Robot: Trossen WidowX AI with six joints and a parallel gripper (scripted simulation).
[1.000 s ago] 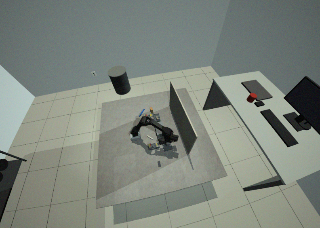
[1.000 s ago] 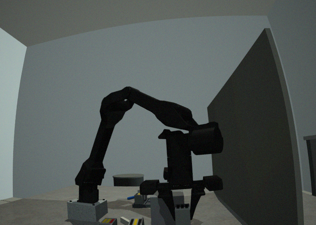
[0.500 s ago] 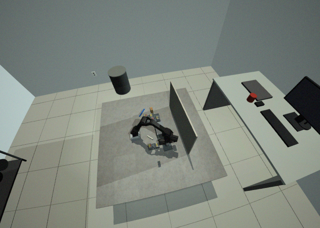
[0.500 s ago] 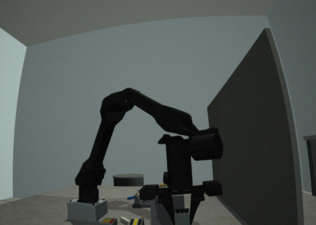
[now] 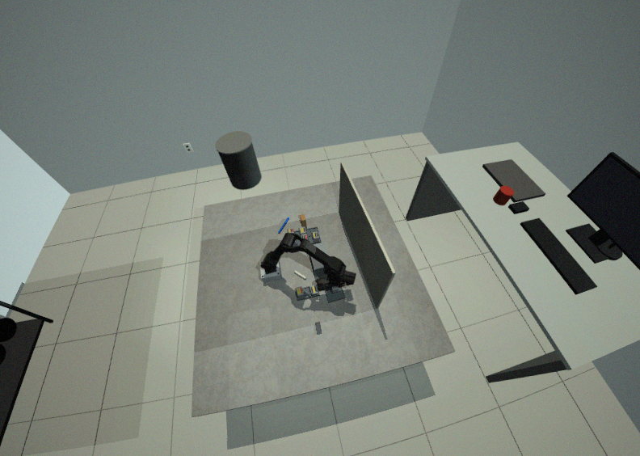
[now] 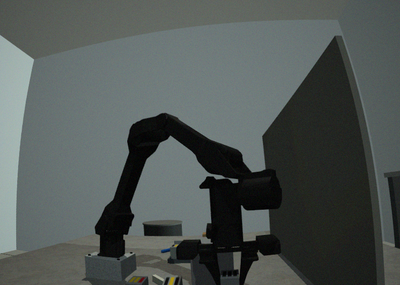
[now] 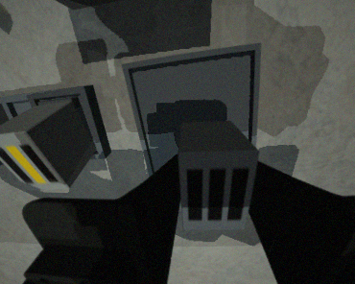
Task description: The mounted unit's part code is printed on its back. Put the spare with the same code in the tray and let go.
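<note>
Right now the dark grey tray is 40 mm below my gripper tip. Round my gripper tip: grey spare block: 20 mm above; mounted unit: 20 mm behind, 200 mm to the left, 10 mm above; dark piece: 150 mm behind, 160 mm to the right, 40 mm below.
</note>
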